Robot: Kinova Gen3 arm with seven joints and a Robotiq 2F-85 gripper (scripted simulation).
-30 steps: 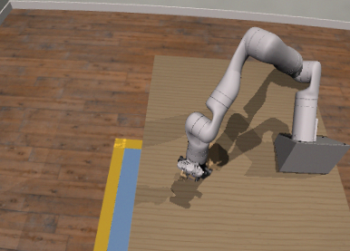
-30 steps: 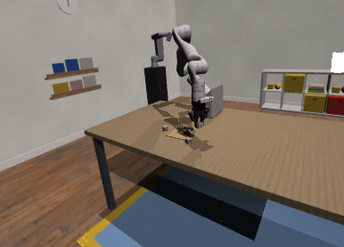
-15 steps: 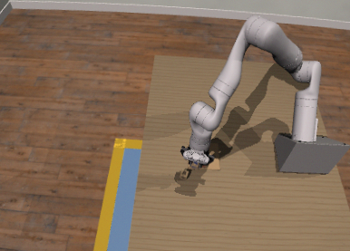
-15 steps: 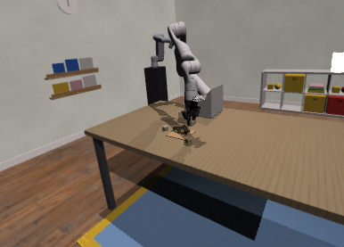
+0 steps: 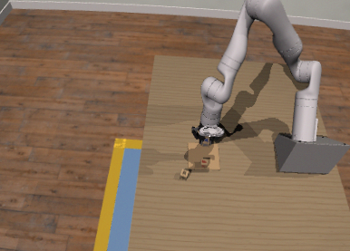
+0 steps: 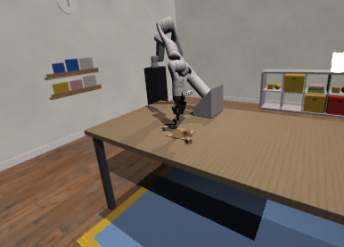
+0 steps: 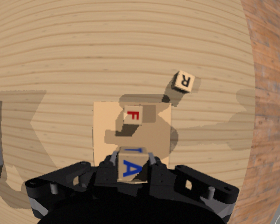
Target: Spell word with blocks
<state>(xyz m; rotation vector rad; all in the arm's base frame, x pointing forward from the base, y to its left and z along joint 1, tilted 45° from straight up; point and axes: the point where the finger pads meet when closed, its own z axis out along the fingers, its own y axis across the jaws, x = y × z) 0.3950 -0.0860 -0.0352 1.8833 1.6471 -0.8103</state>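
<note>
The tan mat is 120 mm below my hand. From my hand the other things lie so: R block (100 mm to the left, 100 mm below, 90 mm ahead).
</note>
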